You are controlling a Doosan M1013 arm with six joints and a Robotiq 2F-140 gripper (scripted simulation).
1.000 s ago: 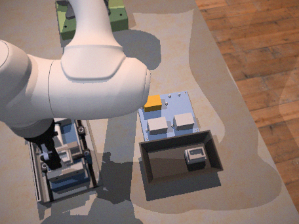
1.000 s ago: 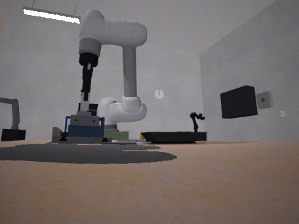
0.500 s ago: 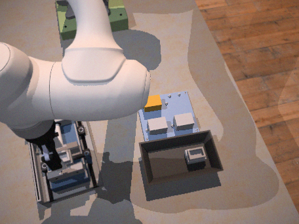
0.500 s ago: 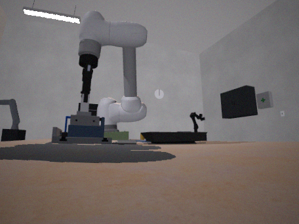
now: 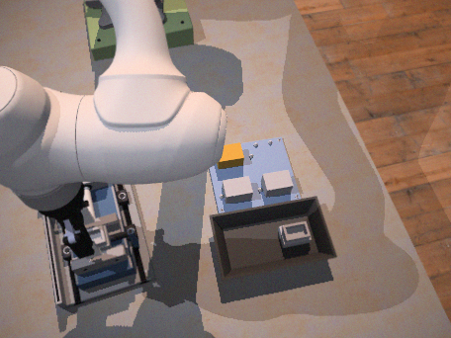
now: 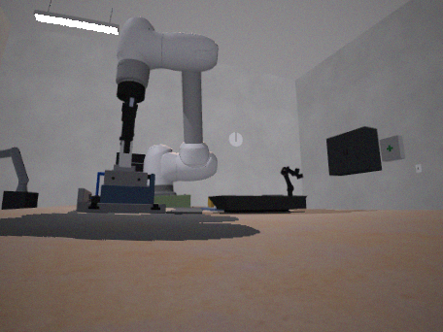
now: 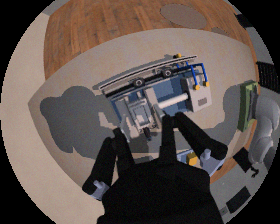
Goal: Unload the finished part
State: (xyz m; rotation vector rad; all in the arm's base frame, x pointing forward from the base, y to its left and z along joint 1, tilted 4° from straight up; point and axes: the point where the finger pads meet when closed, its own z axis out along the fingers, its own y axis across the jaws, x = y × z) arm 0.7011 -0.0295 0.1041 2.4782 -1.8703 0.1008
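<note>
The vise is 60 mm behind my hand, 10 mm to the right of it and 100 mm below it. Also, from my hand: orange block: 220 mm behind, 280 mm to the left, 110 mm below; then grey block: 130 mm behind, 290 mm to the left, 110 mm below; then blue fixture plate: 180 mm behind, 330 mm to the left, 130 mm below.
</note>
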